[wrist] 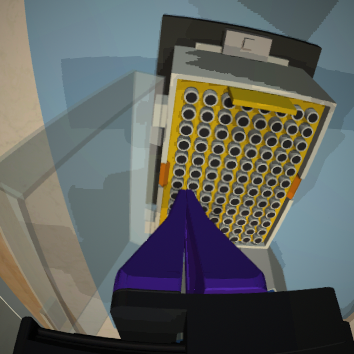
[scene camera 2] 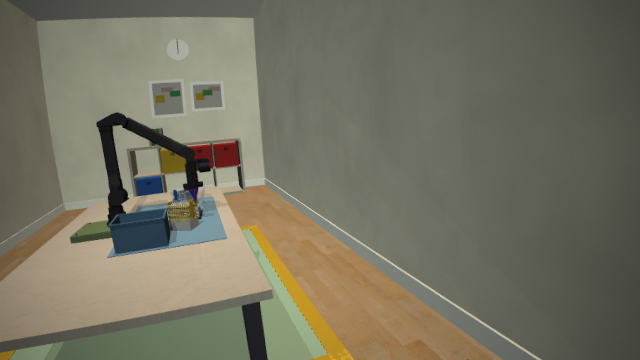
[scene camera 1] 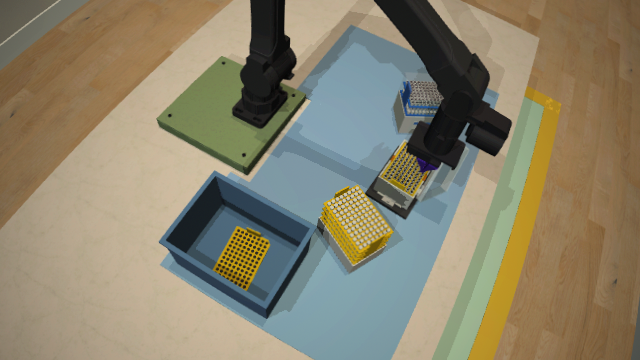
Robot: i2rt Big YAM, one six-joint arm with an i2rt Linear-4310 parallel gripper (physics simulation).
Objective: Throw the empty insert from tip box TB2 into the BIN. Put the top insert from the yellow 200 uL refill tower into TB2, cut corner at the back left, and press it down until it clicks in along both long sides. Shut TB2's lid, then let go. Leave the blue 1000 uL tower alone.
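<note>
TB2 [scene camera 1: 393, 194] [wrist: 250, 70] stands on a dark base, its clear lid [wrist: 75, 125] open at the wrist view's left. A yellow insert [scene camera 1: 404, 171] [wrist: 235, 150] with tips lies inside its rim; whether both long sides are clicked in is unclear. My gripper [scene camera 1: 425, 170] [wrist: 184, 197] is shut and empty, its purple fingertips at the insert's long side nearest the lid; contact is unclear. The yellow refill tower [scene camera 1: 357, 220] [scene camera 2: 181, 212] stands nearby. An empty yellow insert [scene camera 1: 243, 257] lies in the blue BIN [scene camera 1: 215, 281] [scene camera 2: 140, 236].
The blue 1000 uL tower [scene camera 1: 422, 97] stands behind TB2, partly hidden by the arm. The green base plate [scene camera 1: 200, 105] [scene camera 2: 87, 232] carries the arm. The open lid extends toward the table edge beside TB2.
</note>
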